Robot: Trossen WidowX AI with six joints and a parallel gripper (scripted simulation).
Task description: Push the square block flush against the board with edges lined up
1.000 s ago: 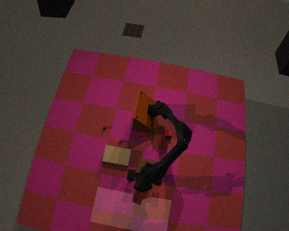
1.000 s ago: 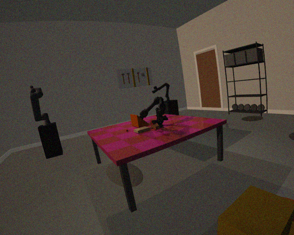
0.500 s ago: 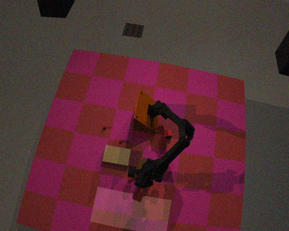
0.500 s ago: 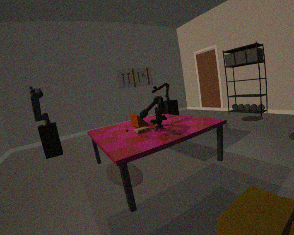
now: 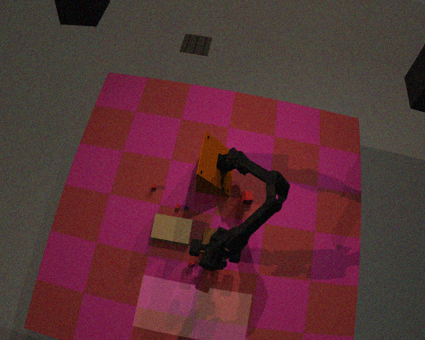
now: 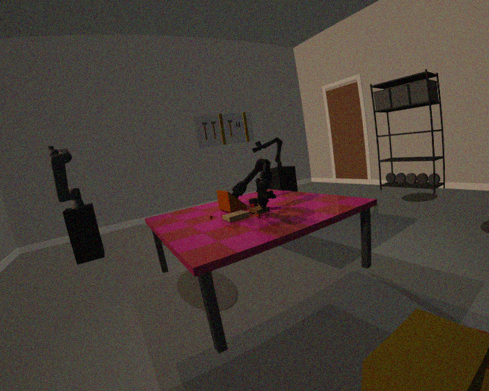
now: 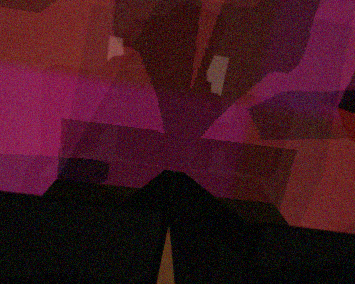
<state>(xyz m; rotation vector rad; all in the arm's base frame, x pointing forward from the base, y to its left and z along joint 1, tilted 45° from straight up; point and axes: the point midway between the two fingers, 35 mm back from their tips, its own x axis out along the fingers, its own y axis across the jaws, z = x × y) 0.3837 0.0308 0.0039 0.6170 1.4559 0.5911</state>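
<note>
Now: gripper tip 60 mm past the brown square block. From my gripper tip the other things lie so: small red cube 280 mm behind, 100 mm to the left, 10 mm above; then pale tan board 180 mm to the right, 80 mm behind.
</note>
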